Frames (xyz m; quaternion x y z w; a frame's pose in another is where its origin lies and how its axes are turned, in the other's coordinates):
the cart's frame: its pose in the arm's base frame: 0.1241 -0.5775 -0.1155 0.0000 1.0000 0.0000 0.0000
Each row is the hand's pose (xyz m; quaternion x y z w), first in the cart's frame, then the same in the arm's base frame.
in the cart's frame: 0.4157 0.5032 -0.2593 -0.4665 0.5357 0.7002 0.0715
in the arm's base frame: -0.2916 -0.0743 0.1438 -0.7002 -0.0715 -0.4665 0.5357
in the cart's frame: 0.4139 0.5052 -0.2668 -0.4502 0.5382 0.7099 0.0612
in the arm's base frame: -0.2898 -0.0723 0.1513 -0.7099 -0.0612 -0.4502 0.5382
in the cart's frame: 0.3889 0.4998 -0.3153 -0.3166 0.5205 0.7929 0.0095
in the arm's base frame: -0.2648 -0.0777 0.1998 -0.7929 -0.0095 -0.3166 0.5205
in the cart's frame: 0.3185 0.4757 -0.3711 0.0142 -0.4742 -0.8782 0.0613
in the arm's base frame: -0.1944 -0.1018 0.2556 -0.8782 0.0613 -0.0142 0.4742
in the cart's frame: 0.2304 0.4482 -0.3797 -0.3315 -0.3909 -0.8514 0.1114
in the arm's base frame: -0.1063 -0.1293 0.2642 -0.8514 0.1114 0.3315 0.3909
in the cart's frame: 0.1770 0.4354 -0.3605 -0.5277 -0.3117 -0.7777 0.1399
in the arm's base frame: -0.0529 -0.1421 0.2450 -0.7777 0.1399 0.5277 0.3117
